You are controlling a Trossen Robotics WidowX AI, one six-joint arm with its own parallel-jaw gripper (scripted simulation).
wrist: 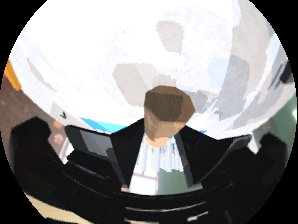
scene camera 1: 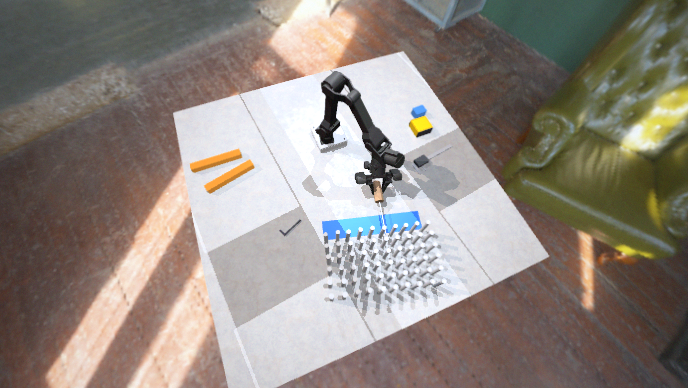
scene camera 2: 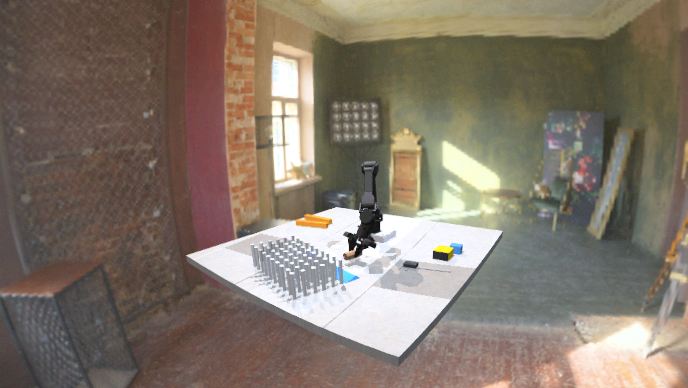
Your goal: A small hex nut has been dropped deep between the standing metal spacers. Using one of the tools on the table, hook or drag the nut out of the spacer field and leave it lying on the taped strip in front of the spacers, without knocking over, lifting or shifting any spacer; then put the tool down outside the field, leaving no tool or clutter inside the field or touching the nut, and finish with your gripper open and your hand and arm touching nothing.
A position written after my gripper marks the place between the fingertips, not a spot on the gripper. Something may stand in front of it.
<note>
In view: my gripper (scene camera 1: 377, 194) and a blue taped strip (scene camera 1: 353, 224).
My gripper is seen too in the wrist view (wrist: 159, 121).
</note>
